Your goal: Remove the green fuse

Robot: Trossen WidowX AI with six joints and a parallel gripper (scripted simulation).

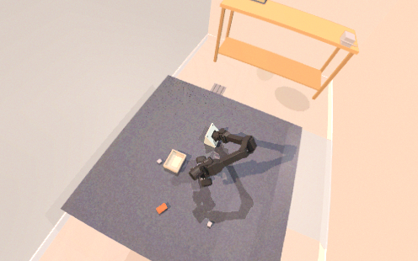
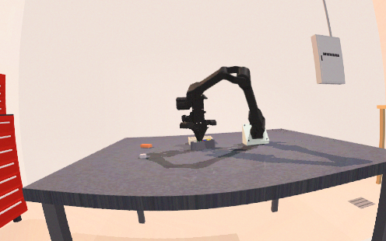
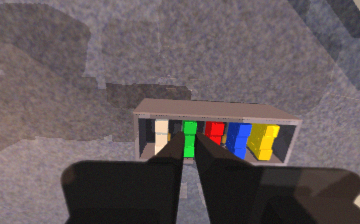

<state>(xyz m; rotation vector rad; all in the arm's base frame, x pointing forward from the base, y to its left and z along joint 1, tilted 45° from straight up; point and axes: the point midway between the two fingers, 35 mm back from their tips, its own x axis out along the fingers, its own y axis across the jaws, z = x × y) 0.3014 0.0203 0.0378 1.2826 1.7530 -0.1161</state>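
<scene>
My gripper tip is now 210 mm to the left of the tray, 30 mm above it and 10 mm past it. The rest, counted from my gripper tip: orange block: 290 mm ahead, 140 mm to the right, 30 mm below; green fuse: 10 mm below.
</scene>
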